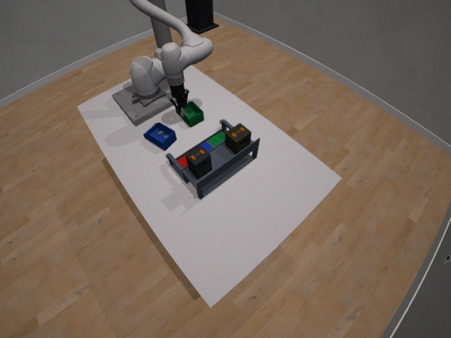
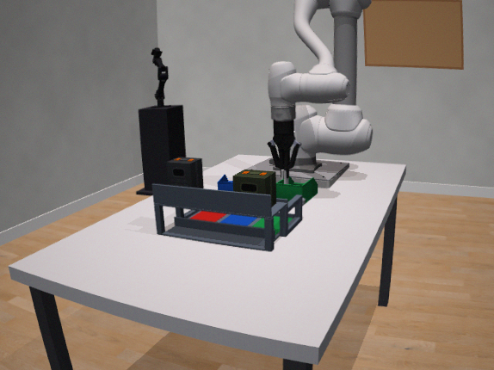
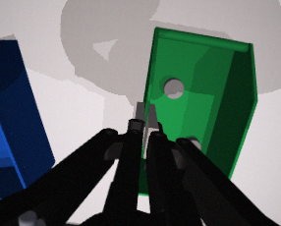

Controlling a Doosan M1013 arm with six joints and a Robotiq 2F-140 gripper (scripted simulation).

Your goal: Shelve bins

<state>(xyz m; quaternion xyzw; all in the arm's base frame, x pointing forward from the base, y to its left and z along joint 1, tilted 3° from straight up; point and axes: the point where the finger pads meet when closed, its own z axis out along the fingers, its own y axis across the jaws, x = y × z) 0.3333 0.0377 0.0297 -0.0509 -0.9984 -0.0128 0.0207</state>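
The green bin lies 5 cm to the left of my hand and 4 cm below it. Also, from my hand: blue bin 2 cm ahead, 19 cm to the right, 4 cm below; then red mark 31 cm ahead, 18 cm to the right, 7 cm below; then blue mark 31 cm ahead, 7 cm to the right, 7 cm below.
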